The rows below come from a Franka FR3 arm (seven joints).
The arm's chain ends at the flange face. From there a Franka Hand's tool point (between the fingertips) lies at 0.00 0.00 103.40 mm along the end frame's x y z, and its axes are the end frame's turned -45 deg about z.
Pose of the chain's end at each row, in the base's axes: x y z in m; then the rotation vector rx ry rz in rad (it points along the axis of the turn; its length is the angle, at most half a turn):
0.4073 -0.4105 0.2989 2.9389 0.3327 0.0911
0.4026 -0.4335 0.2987 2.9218 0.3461 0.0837
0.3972 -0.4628 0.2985 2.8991 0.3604 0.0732
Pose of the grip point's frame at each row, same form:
0.4157 -0.4284 0.1974 2.5806 1.4280 -0.0194
0.4108 -0.4530 0.1975 2.5620 1.4351 -0.0346
0.4051 -0.4845 0.1977 2.5387 1.4414 -0.0554

